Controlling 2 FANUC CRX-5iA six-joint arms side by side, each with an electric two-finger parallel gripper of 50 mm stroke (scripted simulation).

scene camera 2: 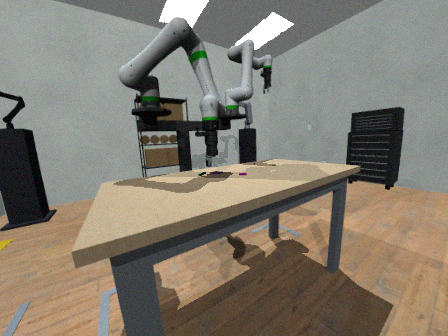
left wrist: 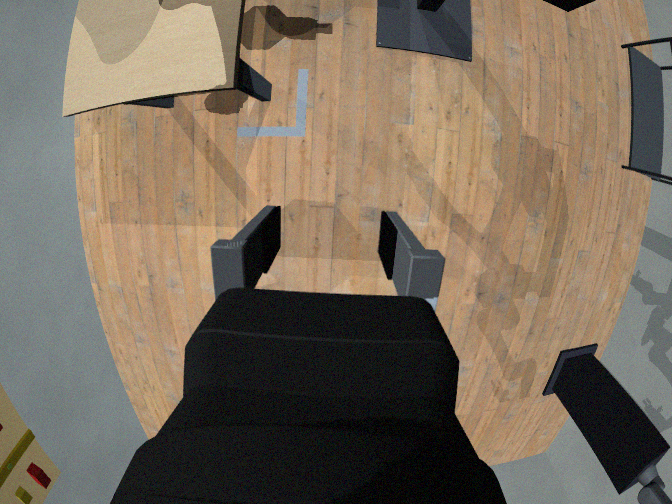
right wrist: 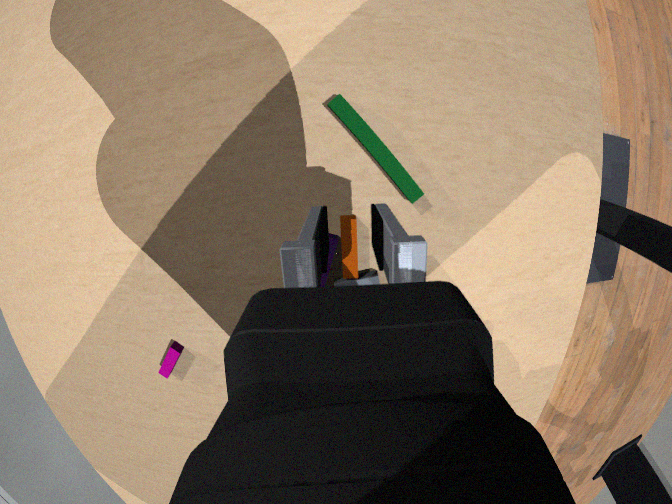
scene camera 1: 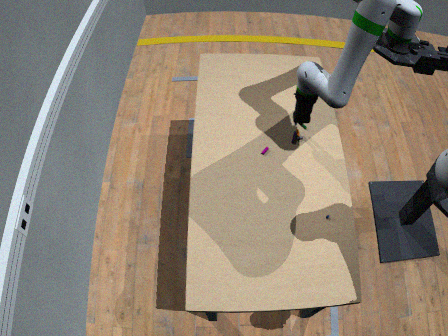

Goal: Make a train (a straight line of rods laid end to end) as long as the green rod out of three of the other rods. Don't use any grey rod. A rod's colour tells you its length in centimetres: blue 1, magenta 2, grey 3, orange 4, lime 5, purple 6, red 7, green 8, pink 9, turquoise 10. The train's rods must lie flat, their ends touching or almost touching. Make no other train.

Labels:
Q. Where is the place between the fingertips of the left gripper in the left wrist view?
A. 330, 229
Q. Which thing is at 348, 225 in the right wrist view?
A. An orange rod.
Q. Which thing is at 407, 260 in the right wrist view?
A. The right gripper.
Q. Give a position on a green rod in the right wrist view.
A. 343, 110

